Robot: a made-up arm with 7 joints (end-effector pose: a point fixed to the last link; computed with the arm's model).
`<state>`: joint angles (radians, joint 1 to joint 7).
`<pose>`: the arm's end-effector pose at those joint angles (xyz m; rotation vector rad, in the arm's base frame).
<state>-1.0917 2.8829 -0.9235 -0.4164 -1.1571 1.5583 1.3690</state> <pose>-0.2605 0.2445 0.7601 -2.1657 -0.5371 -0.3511</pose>
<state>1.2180 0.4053 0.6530 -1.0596 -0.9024 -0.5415 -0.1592</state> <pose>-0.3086 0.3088 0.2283 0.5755 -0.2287 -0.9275</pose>
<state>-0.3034 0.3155 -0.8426 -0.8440 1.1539 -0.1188 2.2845</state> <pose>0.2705 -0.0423 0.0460 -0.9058 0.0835 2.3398</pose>
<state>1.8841 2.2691 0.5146 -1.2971 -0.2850 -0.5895 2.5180</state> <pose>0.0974 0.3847 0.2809 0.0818 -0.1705 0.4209</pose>
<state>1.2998 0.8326 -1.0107 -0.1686 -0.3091 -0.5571 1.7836</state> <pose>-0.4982 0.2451 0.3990 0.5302 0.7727 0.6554</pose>
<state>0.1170 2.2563 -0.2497 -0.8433 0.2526 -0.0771 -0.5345</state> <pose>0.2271 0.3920 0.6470 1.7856 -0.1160 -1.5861</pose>
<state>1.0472 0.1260 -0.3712 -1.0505 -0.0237 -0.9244 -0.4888</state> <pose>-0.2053 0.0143 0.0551 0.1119 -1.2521 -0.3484</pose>
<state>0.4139 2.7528 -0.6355 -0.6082 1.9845 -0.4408 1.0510</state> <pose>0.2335 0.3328 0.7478 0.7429 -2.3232 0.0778</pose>
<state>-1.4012 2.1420 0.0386 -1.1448 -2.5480 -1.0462 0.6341</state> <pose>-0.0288 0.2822 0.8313 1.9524 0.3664 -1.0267</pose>
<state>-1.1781 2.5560 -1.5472 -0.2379 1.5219 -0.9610 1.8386</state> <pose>-0.1461 0.4409 0.6892 -0.3267 2.9796 -0.3452</pose>
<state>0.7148 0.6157 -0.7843 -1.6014 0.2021 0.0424 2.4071</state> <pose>-0.0912 -0.0001 0.0575 -0.4191 0.0709 1.9847</pose>
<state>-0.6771 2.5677 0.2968 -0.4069 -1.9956 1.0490 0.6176</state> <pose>-0.1214 0.2263 0.8651 -2.5094 -0.9213 -0.4261</pose>
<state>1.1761 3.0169 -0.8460 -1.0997 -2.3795 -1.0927 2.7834</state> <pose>0.3109 0.3354 0.5344 1.7915 1.7496 -1.2002</pose>
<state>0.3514 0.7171 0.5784 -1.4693 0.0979 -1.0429 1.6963</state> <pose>0.1501 0.3586 0.2547 -1.0607 -2.2662 0.4969</pose>
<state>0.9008 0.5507 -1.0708 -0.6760 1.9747 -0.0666 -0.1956</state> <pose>-0.3558 0.1086 0.0733 0.4026 0.2481 0.9446</pose>
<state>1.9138 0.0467 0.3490 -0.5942 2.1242 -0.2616 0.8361</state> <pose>-0.5306 -0.0445 0.4623 -1.9996 0.5989 -1.5361</pose>
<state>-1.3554 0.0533 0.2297 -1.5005 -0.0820 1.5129 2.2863</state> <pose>0.3970 -0.0907 0.6140 -1.1379 -0.6186 2.0195</pose>
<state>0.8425 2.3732 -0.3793 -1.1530 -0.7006 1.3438 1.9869</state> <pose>0.1846 0.4340 0.5034 1.9330 -1.4779 -1.0055</pose>
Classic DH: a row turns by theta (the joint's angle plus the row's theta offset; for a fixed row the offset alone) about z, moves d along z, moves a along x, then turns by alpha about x. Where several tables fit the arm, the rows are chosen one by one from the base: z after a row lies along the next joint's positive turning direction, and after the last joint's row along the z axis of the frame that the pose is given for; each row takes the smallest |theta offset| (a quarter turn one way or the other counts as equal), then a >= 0, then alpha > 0; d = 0 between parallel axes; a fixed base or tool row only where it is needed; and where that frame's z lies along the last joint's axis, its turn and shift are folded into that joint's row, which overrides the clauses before.
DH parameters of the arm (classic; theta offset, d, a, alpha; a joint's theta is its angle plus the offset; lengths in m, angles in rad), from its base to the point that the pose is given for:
base (fixed): 0 0.4551 0 -1.2217
joint 1: 1.5708 0.0252 0.0359 1.5708
joint 2: 1.2217 -0.016 0.005 -1.5708
joint 3: -1.5708 -0.249 0.046 -1.5708
joint 4: 0 0.012 -0.018 1.5708
joint 5: 0 -0.235 -0.004 -1.5708
joint 6: 0 -0.022 0.014 1.5708
joint 7: -1.286 -0.0253 -0.0282 0.2774
tool (fixed): 1.3736 0.0003 0 0

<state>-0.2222 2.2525 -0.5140 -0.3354 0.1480 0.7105 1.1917</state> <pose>0.0314 0.4465 0.7147 2.4227 -1.1337 0.8181</pose>
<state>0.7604 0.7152 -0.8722 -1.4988 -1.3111 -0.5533 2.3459</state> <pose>-0.1703 0.0783 0.0335 -0.7898 -0.0580 0.3206</pose>
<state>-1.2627 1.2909 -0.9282 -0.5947 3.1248 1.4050 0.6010</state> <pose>0.4135 0.2855 0.5394 -1.5767 -0.1778 0.9898</pose>
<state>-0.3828 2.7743 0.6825 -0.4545 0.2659 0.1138 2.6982</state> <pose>-0.0221 0.1305 0.9295 1.0729 2.5679 -0.3818</pose>
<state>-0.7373 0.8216 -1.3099 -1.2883 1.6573 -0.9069 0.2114</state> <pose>0.3681 0.0494 0.1731 -0.8493 -1.8207 0.4549</pose>
